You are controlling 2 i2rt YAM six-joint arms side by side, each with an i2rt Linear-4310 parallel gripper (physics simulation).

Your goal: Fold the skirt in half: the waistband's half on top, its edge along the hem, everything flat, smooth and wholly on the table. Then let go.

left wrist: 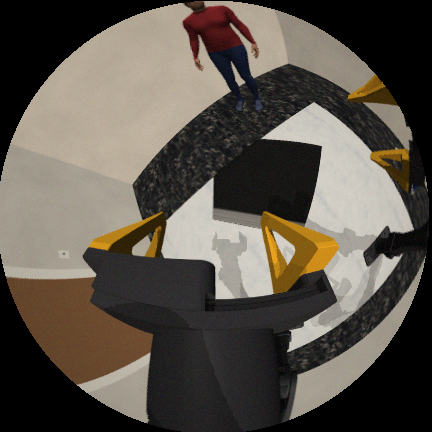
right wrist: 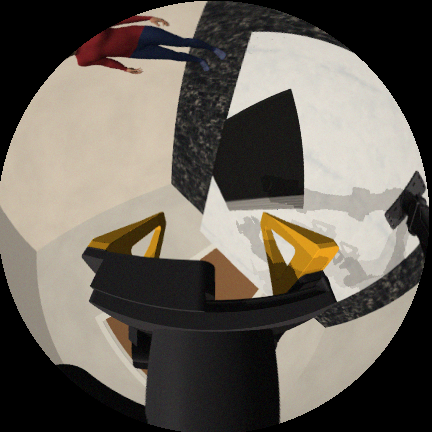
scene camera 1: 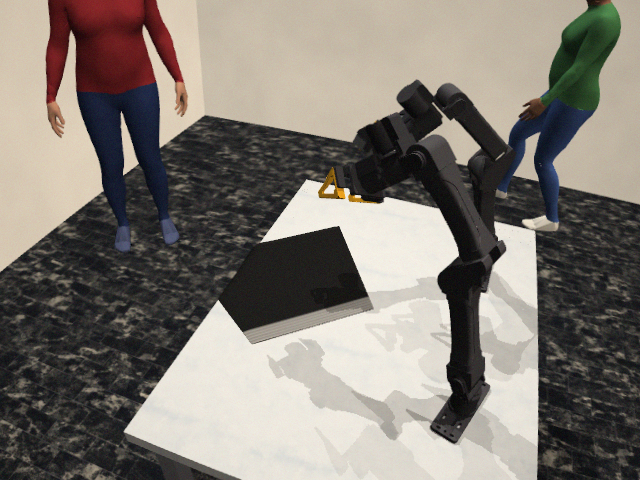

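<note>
The black skirt (scene camera 1: 294, 273) (left wrist: 260, 175) (right wrist: 260, 150) lies smooth and spread. Its grey striped waistband (scene camera 1: 310, 320) (left wrist: 235, 218) (right wrist: 270, 203) faces up along the near edge in scene camera 1. At the left, the skirt passes over the table's long edge, where its far part is hidden. My left gripper (scene camera 1: 346, 195) (left wrist: 212, 216) is open and empty, raised above the table beyond the skirt's upper right corner in the scene view. My right gripper (right wrist: 212, 217) is open, empty and raised; it also shows in the left wrist view (left wrist: 361, 126), but its fingers are mostly hidden in the scene view.
The white table (scene camera 1: 206, 397) (left wrist: 190, 200) (right wrist: 350, 125) carries both arm bases at the right in the scene view. Arm shadows fall on the table and skirt. A person in red (scene camera 1: 111, 51) stands beyond the left side, and a person in green (scene camera 1: 589, 56) stands at the back right.
</note>
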